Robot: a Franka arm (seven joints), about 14 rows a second.
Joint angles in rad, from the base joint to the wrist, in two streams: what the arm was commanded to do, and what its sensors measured. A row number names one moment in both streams.
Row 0, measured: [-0.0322, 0.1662, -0.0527, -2.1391, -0.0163, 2.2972, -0.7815]
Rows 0 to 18, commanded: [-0.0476, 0.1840, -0.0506, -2.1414, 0.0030, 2.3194, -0.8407]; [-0.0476, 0.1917, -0.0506, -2.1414, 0.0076, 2.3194, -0.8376]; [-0.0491, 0.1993, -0.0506, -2.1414, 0.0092, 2.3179, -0.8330]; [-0.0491, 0.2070, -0.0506, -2.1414, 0.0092, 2.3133, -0.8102]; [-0.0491, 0.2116, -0.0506, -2.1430, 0.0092, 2.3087, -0.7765]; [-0.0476, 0.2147, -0.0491, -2.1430, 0.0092, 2.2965, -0.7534]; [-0.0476, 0.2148, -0.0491, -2.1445, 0.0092, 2.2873, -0.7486]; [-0.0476, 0.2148, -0.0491, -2.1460, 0.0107, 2.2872, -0.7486]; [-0.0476, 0.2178, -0.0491, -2.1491, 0.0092, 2.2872, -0.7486]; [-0.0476, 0.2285, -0.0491, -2.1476, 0.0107, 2.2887, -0.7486]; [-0.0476, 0.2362, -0.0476, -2.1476, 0.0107, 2.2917, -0.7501]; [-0.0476, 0.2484, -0.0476, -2.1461, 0.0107, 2.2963, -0.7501]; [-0.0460, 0.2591, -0.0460, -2.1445, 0.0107, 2.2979, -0.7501]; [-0.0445, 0.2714, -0.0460, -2.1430, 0.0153, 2.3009, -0.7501]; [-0.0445, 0.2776, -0.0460, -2.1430, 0.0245, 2.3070, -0.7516]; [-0.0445, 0.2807, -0.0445, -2.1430, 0.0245, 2.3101, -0.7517]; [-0.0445, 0.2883, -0.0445, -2.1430, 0.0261, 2.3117, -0.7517]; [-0.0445, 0.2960, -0.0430, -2.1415, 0.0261, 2.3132, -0.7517]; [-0.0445, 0.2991, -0.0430, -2.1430, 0.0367, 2.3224, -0.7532]
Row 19, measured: [-0.0439, 0.2893, -0.0468, -2.1442, 0.0072, 2.3025, -0.7544]
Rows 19 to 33, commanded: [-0.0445, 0.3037, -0.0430, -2.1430, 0.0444, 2.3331, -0.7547]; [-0.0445, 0.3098, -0.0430, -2.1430, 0.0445, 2.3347, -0.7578]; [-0.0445, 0.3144, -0.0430, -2.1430, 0.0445, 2.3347, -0.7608]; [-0.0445, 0.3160, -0.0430, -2.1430, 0.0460, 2.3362, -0.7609]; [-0.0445, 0.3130, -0.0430, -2.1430, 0.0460, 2.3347, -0.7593]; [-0.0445, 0.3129, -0.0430, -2.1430, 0.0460, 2.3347, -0.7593]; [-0.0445, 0.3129, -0.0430, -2.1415, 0.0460, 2.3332, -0.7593]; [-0.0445, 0.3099, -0.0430, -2.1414, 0.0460, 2.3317, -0.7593]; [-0.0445, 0.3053, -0.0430, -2.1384, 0.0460, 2.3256, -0.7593]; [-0.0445, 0.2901, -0.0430, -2.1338, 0.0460, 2.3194, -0.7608]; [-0.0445, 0.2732, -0.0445, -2.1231, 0.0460, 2.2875, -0.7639]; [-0.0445, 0.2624, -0.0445, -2.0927, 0.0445, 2.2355, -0.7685]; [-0.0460, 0.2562, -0.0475, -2.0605, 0.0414, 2.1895, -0.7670]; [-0.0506, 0.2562, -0.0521, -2.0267, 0.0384, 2.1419, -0.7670]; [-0.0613, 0.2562, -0.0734, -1.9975, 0.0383, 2.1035, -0.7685]
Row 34, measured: [-0.0451, 0.2749, -0.0507, -2.0547, 0.0212, 2.1884, -0.7544]
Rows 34 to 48, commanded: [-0.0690, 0.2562, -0.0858, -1.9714, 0.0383, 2.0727, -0.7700]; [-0.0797, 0.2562, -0.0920, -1.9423, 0.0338, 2.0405, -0.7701]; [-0.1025, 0.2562, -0.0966, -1.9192, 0.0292, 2.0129, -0.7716]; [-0.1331, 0.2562, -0.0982, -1.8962, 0.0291, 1.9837, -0.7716]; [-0.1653, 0.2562, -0.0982, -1.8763, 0.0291, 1.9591, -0.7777]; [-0.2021, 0.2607, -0.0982, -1.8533, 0.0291, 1.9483, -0.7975]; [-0.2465, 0.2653, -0.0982, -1.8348, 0.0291, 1.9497, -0.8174]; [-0.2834, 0.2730, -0.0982, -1.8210, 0.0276, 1.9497, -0.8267]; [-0.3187, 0.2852, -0.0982, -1.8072, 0.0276, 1.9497, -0.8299]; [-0.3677, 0.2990, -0.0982, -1.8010, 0.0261, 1.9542, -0.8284]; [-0.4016, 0.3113, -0.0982, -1.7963, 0.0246, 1.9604, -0.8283]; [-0.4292, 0.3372, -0.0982, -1.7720, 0.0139, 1.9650, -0.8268]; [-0.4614, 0.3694, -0.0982, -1.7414, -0.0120, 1.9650, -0.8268]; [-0.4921, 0.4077, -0.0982, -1.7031, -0.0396, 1.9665, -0.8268]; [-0.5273, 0.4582, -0.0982, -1.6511, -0.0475, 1.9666, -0.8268]
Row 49, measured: [-0.4705, 0.3540, -0.1099, -1.7731, -0.0238, 1.9825, -0.8183]
